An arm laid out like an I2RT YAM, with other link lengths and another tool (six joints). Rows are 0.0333 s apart.
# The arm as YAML. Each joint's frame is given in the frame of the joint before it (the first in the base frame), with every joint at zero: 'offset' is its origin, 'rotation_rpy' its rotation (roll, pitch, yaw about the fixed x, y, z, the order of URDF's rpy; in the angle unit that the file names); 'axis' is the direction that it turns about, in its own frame. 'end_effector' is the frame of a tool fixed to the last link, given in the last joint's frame.
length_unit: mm
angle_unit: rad
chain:
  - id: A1
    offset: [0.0, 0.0, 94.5]
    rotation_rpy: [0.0, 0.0, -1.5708]
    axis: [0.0, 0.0, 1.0]
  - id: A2
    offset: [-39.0, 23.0, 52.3]
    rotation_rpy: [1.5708, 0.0, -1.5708]
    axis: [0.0, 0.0, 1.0]
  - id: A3
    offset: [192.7, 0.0, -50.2]
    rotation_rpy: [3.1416, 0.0, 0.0]
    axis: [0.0, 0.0, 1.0]
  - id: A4
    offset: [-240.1, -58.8, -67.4]
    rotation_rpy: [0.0, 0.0, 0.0]
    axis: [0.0, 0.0, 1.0]
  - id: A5
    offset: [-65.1, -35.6, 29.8]
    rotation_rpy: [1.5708, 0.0, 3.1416]
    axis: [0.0, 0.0, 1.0]
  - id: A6
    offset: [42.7, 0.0, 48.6]
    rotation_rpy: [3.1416, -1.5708, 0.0]
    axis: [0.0, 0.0, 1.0]
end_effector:
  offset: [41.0, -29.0, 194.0]
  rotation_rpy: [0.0, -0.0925, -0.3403]
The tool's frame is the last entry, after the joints.
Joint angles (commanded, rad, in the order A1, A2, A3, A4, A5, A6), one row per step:
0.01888, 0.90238, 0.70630, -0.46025, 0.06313, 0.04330
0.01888, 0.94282, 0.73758, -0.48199, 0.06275, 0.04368
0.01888, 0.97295, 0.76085, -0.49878, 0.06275, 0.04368
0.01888, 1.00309, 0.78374, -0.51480, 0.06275, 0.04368
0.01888, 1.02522, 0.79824, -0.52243, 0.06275, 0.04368
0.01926, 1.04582, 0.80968, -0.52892, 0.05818, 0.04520
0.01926, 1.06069, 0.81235, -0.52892, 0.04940, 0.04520
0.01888, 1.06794, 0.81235, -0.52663, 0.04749, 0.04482
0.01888, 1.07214, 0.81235, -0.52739, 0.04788, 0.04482
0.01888, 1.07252, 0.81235, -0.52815, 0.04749, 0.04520
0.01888, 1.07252, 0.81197, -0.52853, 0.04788, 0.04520
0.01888, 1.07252, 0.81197, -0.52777, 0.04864, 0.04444
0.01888, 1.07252, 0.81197, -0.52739, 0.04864, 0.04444
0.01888, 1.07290, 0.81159, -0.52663, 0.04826, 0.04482
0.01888, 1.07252, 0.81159, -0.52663, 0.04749, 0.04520
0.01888, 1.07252, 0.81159, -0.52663, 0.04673, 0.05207
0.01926, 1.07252, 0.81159, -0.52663, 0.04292, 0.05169
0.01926, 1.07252, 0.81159, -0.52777, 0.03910, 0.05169
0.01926, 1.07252, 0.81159, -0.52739, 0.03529, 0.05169
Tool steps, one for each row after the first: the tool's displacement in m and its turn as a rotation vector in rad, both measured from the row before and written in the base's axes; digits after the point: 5 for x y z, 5 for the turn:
-0.00079, 0.00009, -0.00376, -0.00005, 0.03088, 0.00006
-0.00076, -0.00001, -0.00294, -0.00045, 0.02365, 0.00000
-0.00068, -0.00001, -0.00298, -0.00044, 0.02327, 0.00000
-0.00006, 0.00000, -0.00243, -0.00029, 0.01526, 0.00000
-0.00032, 0.00126, -0.00322, 0.00394, 0.01564, 0.00266
-0.00034, 0.00206, -0.00400, 0.00588, 0.01232, 0.00630
0.00001, 0.00030, -0.00202, 0.00098, 0.00500, 0.00125
-0.00056, -0.00010, -0.00150, -0.00037, 0.00495, -0.00028
-0.00022, 0.00010, -0.00027, 0.00052, 0.00113, 0.00001
-0.00020, -0.00010, -0.00021, -0.00029, 0.00075, -0.00027
0.00019, -0.00021, 0.00017, -0.00106, -0.00074, 0.00000
0.00010, 0.00000, 0.00007, 0.00001, -0.00038, 0.00000
0.00006, 0.00011, -0.00017, 0.00054, -0.00001, 0.00000
0.00004, 0.00020, 0.00010, 0.00082, -0.00038, 0.00027
-0.00011, 0.00047, -0.00016, 0.00539, -0.00022, -0.00433
0.00009, 0.00102, -0.00009, 0.00243, 0.00006, 0.00334
-0.00021, 0.00090, -0.00030, 0.00269, 0.00119, 0.00269
0.00017, 0.00090, -0.00003, 0.00271, -0.00033, 0.00269

